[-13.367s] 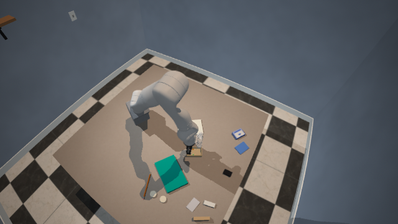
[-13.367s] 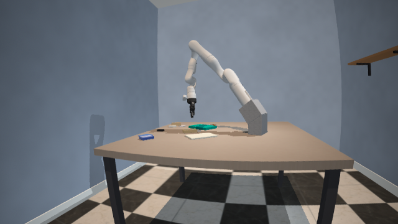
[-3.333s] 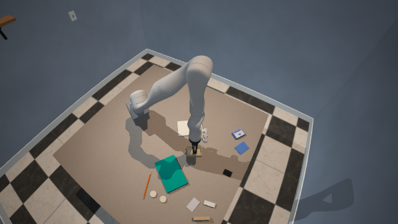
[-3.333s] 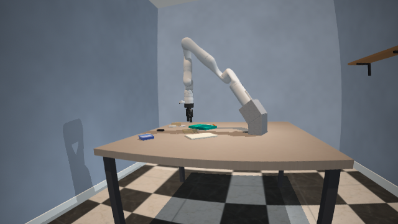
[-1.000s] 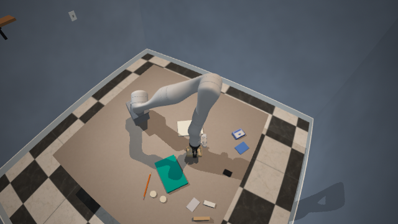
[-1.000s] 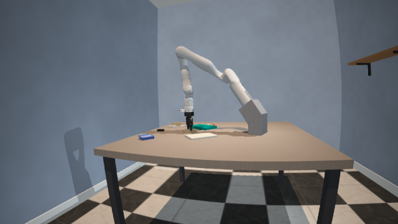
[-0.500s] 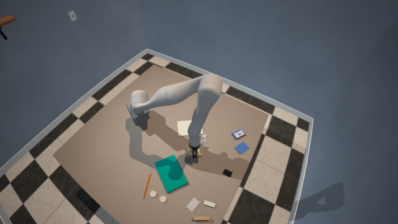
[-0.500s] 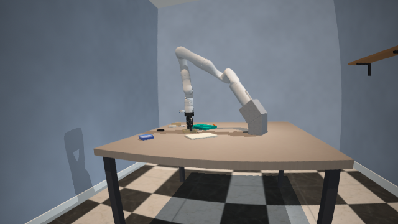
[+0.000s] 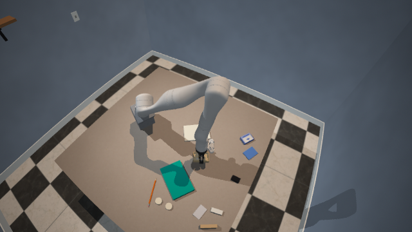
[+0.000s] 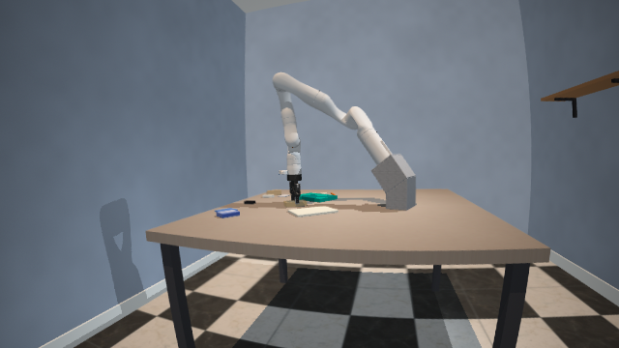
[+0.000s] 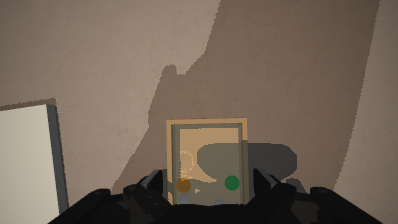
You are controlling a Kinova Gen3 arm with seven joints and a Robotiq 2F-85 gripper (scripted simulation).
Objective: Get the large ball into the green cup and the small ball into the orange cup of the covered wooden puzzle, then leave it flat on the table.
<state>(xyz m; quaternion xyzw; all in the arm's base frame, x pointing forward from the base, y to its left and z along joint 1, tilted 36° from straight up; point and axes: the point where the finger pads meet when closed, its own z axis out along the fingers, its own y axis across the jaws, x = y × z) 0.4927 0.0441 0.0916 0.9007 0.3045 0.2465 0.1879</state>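
Right now my hand is 2 cm above the covered wooden puzzle. Round my hand: teal book (4 cm behind, 22 cm to the right, 1 cm below); then cream pad (14 cm behind, 16 cm to the left, 2 cm below); then black block (28 cm ahead, 1 cm to the right, 1 cm below).
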